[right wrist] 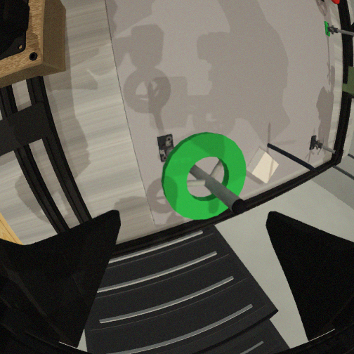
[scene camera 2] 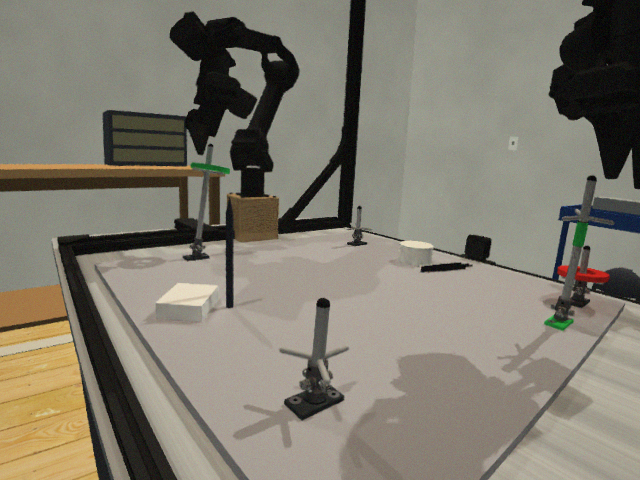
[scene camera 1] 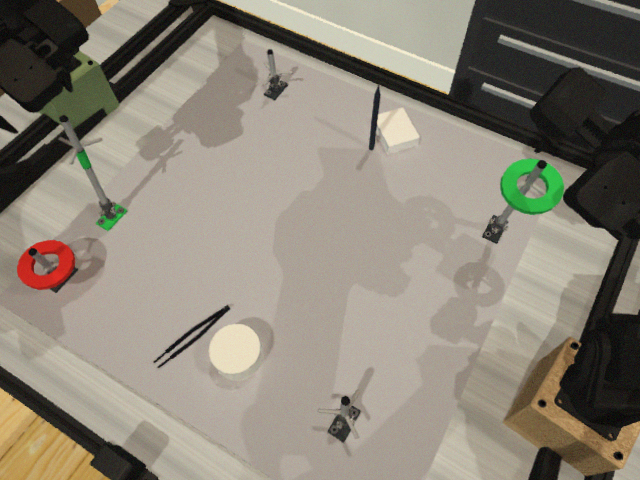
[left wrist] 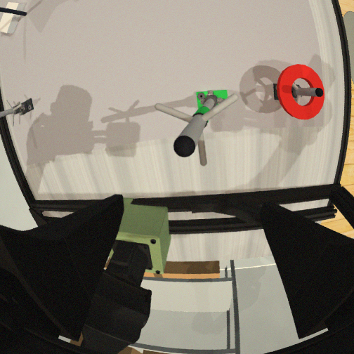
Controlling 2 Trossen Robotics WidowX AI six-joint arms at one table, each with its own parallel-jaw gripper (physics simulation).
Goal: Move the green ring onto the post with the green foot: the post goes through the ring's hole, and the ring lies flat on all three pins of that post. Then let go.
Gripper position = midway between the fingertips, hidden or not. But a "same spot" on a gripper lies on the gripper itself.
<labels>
right gripper: right wrist; scene camera 2; scene camera 1 567,177; not seen in the left wrist view (out of frame)
cream disc: scene camera 2; scene camera 1; not seen in the right wrist view (out of frame); not seen in the left wrist view (out of frame)
same spot on right gripper: (scene camera 2: 214,102) = (right wrist: 326,299)
same spot on cream disc: (scene camera 1: 235,350) = (scene camera 2: 417,244)
</labels>
